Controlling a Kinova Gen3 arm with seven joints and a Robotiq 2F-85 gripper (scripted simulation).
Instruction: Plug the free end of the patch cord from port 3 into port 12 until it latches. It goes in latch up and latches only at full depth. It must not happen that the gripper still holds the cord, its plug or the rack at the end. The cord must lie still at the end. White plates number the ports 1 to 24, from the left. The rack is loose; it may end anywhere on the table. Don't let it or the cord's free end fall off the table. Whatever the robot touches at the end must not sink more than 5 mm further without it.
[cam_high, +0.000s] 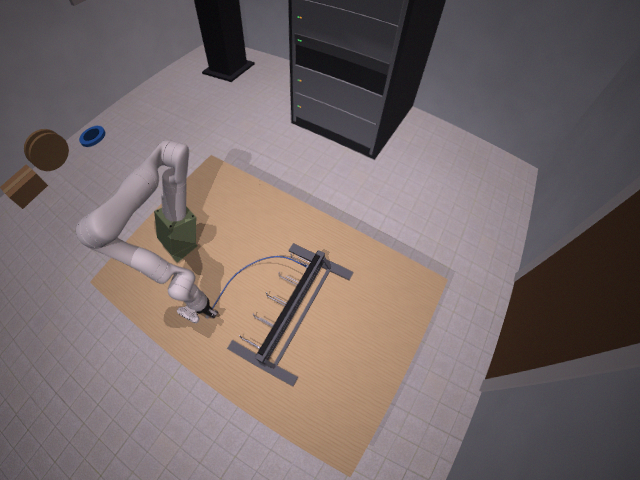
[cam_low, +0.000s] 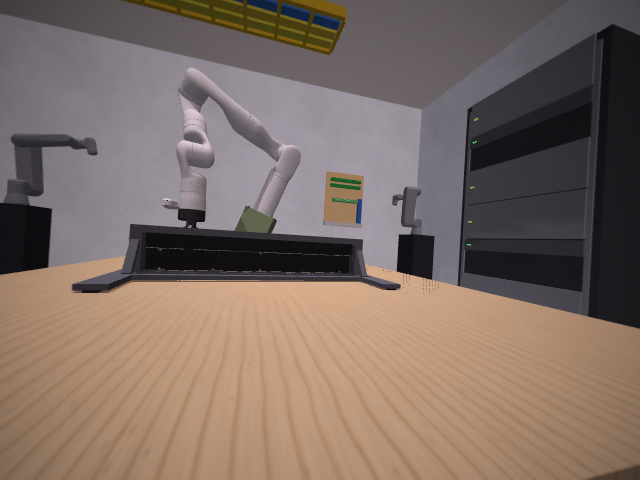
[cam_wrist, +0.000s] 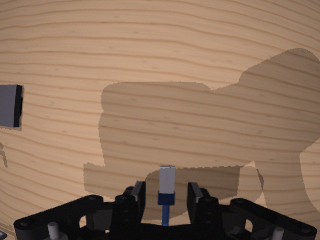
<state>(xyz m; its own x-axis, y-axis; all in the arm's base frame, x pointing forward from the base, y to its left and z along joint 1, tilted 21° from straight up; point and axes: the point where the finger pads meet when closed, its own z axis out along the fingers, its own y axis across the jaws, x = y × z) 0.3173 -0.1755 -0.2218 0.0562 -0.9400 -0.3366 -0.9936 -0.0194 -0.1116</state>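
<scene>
Right now my hand is 10 mm to the left of the plug and 10 mm above it.
</scene>
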